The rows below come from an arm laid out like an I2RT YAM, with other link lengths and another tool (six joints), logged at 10 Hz.
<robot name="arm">
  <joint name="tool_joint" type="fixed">
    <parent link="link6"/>
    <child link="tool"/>
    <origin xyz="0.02 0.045 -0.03" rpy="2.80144 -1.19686 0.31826"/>
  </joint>
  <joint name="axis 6" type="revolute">
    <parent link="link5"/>
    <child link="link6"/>
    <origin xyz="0.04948 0 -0.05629"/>
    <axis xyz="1 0 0"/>
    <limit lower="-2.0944" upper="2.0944"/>
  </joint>
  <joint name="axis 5" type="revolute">
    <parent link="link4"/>
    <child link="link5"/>
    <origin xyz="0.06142 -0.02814 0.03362"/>
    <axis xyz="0 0 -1"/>
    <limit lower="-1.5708" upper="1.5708"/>
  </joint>
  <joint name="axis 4" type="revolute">
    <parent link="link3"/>
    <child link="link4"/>
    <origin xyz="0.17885 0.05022 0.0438"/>
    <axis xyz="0 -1 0"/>
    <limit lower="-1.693" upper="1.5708"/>
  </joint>
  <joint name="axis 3" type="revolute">
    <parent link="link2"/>
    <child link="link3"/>
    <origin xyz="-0.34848 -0.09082 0"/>
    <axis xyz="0 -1 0"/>
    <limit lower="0" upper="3.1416"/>
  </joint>
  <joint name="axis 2" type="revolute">
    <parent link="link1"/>
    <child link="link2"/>
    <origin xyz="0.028 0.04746 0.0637"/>
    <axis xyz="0 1 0"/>
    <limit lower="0" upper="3.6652"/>
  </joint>
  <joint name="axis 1" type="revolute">
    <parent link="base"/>
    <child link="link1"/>
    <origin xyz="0 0 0.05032"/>
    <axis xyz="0 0 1"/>
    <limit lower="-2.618" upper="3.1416"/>
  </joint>
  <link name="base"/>
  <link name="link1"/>
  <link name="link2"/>
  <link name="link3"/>
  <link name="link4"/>
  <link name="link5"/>
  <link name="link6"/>
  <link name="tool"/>
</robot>
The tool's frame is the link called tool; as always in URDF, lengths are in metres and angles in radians.
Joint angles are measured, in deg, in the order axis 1, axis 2, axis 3, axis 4, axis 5, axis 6. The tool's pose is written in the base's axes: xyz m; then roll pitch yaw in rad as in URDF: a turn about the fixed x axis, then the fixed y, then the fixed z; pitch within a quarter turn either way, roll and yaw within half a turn. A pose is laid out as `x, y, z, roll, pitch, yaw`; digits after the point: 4 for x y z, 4 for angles.
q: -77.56, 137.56, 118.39, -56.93, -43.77, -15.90
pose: 0.1430, -0.4062, 0.2317, -2.5747, -0.2110, -0.8127
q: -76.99, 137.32, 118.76, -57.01, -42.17, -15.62
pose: 0.1466, -0.4057, 0.2326, -2.6008, -0.2026, -0.8077
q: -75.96, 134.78, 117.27, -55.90, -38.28, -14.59
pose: 0.1513, -0.3987, 0.2416, -2.6686, -0.1941, -0.8078
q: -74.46, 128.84, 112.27, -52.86, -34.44, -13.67
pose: 0.1553, -0.3786, 0.2627, -2.7514, -0.2174, -0.7983
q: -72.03, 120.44, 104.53, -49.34, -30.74, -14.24
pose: 0.1587, -0.3422, 0.2881, -2.8469, -0.2557, -0.7506
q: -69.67, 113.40, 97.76, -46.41, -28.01, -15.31
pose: 0.1596, -0.3078, 0.3043, -2.9252, -0.2878, -0.6950
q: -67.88, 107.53, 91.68, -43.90, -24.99, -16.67
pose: 0.1557, -0.2786, 0.3123, -3.0029, -0.3031, -0.6482
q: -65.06, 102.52, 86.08, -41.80, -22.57, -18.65
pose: 0.1554, -0.2489, 0.3151, -3.0719, -0.3101, -0.5728
